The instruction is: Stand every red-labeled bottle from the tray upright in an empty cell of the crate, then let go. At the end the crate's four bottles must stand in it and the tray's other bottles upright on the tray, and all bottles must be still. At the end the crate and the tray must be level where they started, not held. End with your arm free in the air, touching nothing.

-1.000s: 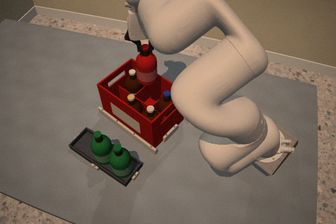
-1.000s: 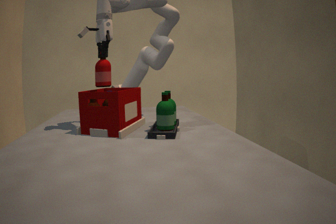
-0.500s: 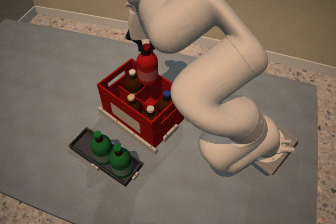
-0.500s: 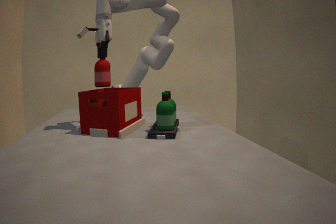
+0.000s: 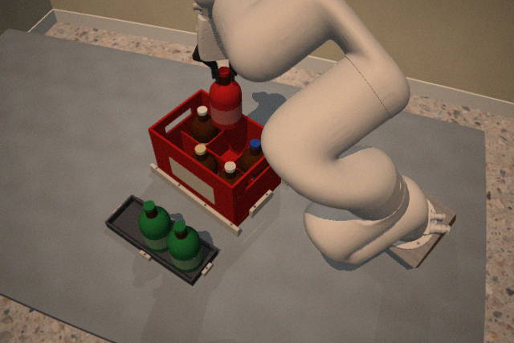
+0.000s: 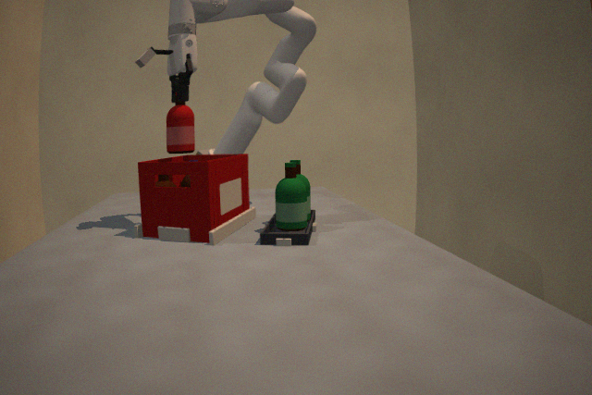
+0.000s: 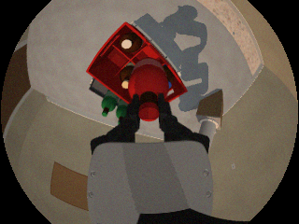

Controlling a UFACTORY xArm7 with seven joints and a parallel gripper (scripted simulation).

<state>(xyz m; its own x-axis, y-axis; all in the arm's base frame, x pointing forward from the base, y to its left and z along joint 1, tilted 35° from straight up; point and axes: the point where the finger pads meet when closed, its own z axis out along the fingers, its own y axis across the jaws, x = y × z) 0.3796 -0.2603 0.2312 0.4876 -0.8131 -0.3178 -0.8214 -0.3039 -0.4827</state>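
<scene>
My hand is 7 cm above the red-labeled bottle. Also, from my hand: tray (32 cm below, 27 cm to the left, 8 cm ahead); crate (25 cm below, 4 cm to the left, 1 cm ahead).
</scene>
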